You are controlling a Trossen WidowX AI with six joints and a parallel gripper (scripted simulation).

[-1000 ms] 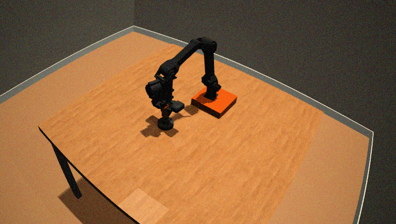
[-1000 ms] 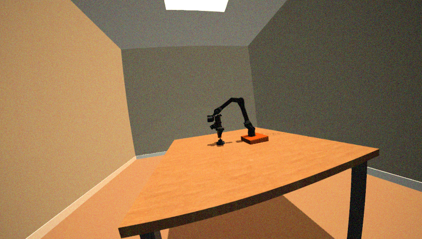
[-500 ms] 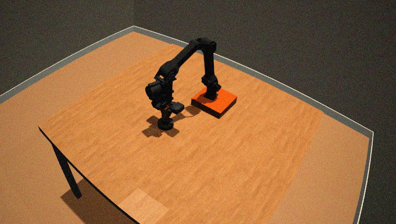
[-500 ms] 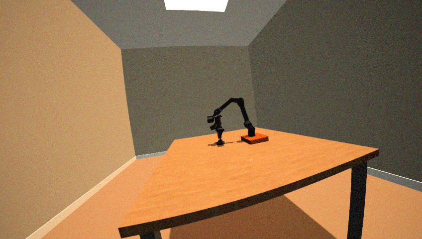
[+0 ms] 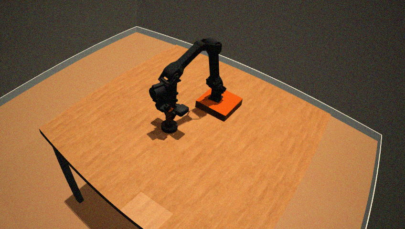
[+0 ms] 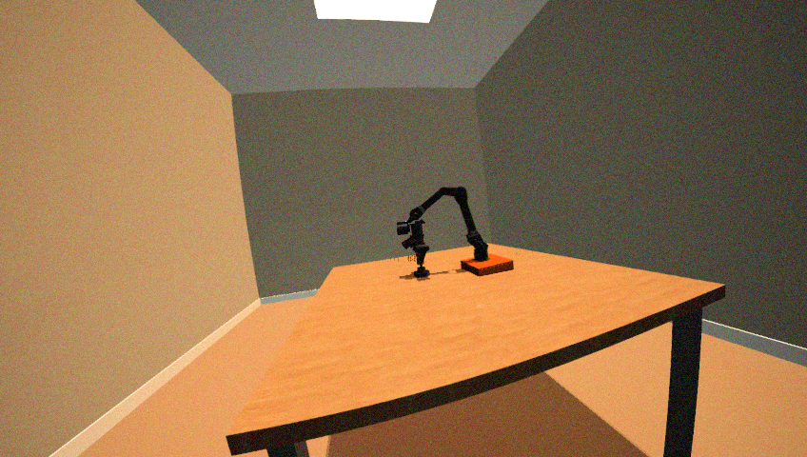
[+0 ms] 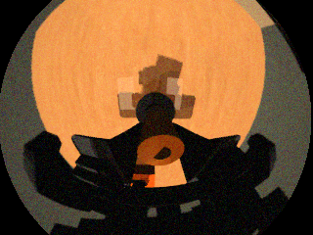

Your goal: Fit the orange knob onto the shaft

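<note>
My gripper tip is now 20 mm below the orange knob. From my gripper tip the other things lie so: round pedestal 40 mm below.
</note>
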